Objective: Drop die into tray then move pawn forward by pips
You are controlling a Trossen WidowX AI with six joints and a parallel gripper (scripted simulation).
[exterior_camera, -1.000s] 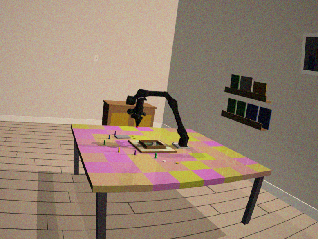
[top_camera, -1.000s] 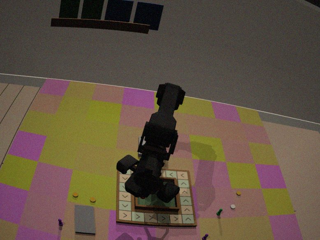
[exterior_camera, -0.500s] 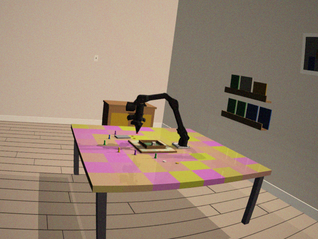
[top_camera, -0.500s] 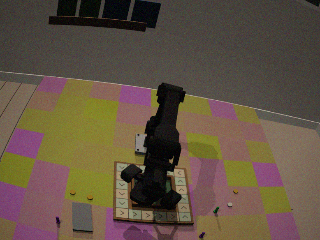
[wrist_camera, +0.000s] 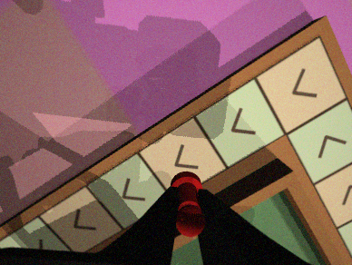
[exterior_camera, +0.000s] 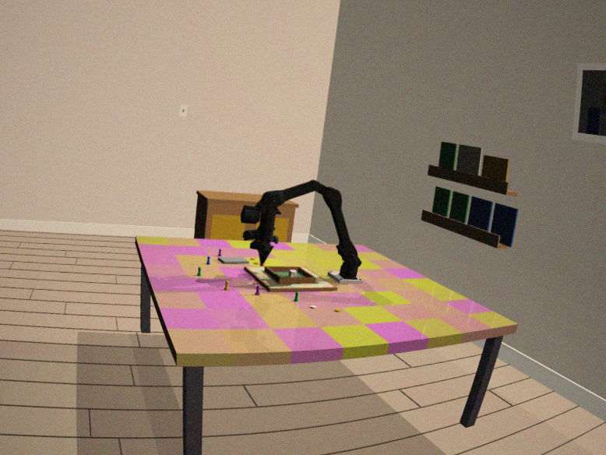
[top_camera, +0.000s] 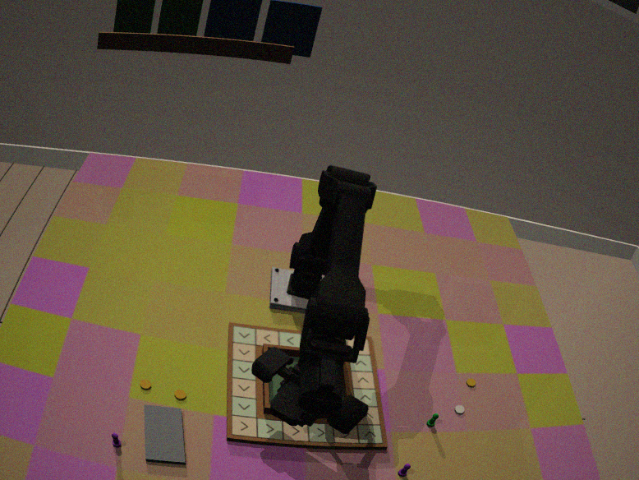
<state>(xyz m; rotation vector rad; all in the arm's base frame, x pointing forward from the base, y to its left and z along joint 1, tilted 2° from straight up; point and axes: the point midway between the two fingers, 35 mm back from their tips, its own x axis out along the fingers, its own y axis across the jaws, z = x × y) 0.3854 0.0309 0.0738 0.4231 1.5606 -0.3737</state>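
My gripper tip is 10 mm below the red pawn. From my gripper tip the other things lie so: grey slab 220 mm to the right, 80 mm ahead, 60 mm below; then green dice tray 120 mm behind, 50 mm below; then white die 130 mm behind, 30 mm below.
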